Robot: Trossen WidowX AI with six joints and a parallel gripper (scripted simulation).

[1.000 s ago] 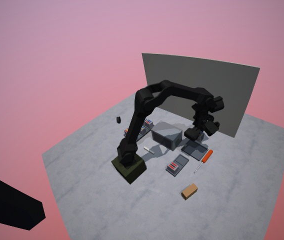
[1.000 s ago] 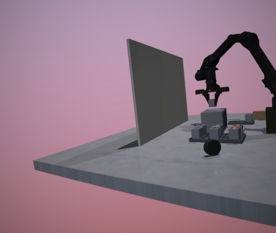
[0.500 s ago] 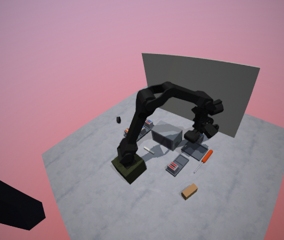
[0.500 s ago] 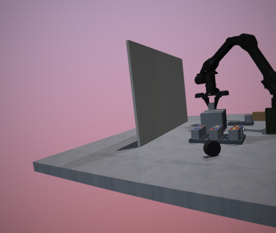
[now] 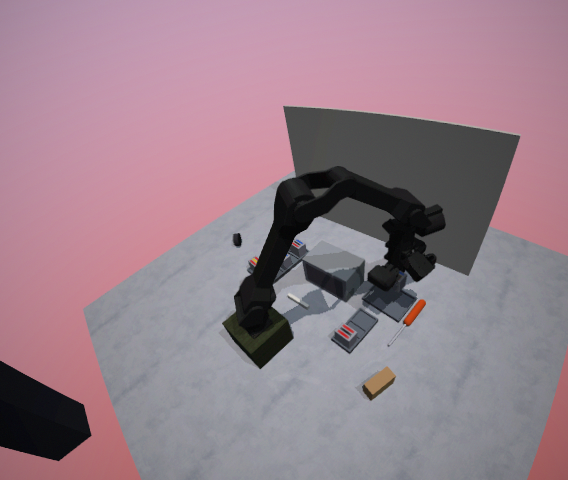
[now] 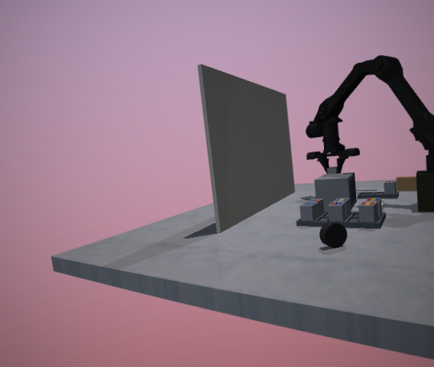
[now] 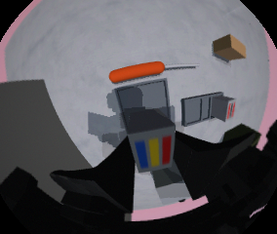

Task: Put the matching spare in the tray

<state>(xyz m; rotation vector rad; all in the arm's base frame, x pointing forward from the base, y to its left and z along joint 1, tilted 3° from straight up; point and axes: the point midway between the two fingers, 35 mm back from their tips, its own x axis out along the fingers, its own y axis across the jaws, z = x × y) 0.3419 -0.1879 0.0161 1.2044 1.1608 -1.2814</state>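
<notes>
Right now my gripper tip is 10 mm past the flat grey tray and 70 mm above it. Round my gripper tip: dark rack: 150 mm behind, 20 mm to the left, 70 mm below; cardboard box: 240 mm behind, 120 mm to the right, 50 mm below; mounted unit: 50 mm behind, 190 mm to the left, 30 mm below.
</notes>
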